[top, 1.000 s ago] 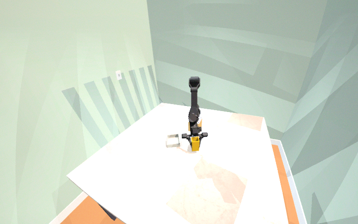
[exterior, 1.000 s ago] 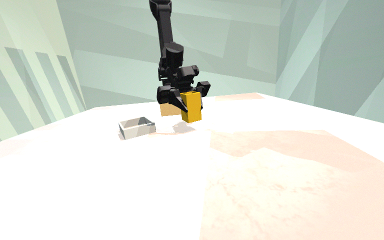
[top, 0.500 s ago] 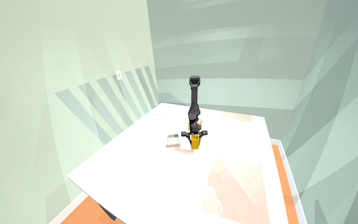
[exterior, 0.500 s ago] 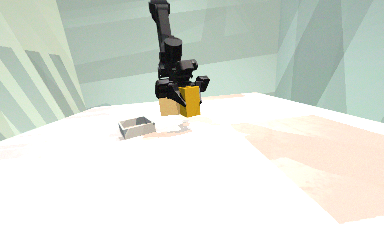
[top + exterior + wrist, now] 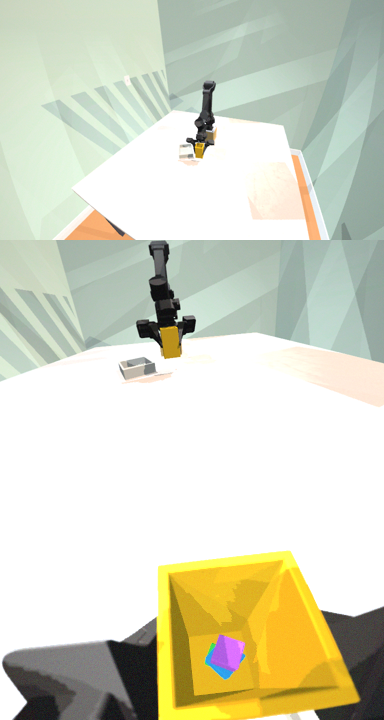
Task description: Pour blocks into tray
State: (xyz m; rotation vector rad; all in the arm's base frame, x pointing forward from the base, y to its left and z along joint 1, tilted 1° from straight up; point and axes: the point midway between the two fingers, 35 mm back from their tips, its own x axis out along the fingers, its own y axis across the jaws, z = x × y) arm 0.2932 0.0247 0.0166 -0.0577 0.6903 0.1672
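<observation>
The purple block lies 3 cm behind my gripper tip, 1 cm to the right of it and 1 cm above it. From my gripper tip the other things lie so: blue block: 3 cm behind, 1 cm to the right, 1 cm below; yellow square cup: 3 cm behind, 1 cm below.
</observation>
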